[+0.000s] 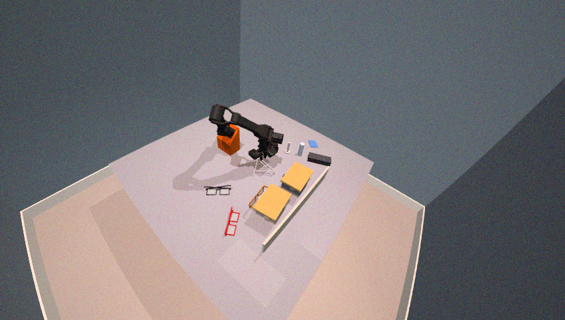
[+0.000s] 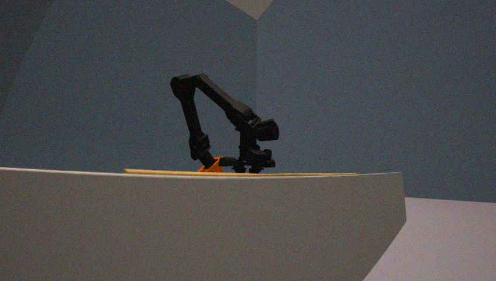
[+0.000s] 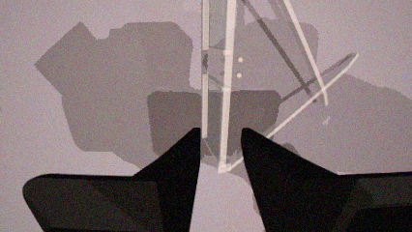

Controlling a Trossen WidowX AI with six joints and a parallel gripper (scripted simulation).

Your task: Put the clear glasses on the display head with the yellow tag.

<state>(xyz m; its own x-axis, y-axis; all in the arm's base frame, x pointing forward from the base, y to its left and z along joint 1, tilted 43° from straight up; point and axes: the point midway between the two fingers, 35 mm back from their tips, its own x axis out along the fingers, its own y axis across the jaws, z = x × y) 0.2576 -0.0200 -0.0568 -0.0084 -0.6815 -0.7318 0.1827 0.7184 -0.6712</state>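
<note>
Right now my gripper tip is 22 cm to the right of the small stand, 5 cm short of it and 3 cm above it. Round my gripper tip: long low wall (35 cm ahead, 13 cm to the right); grey display head (23 cm ahead, 2 cm to the right); black box (29 cm to the left, 27 cm ahead, 4 cm below).
</note>
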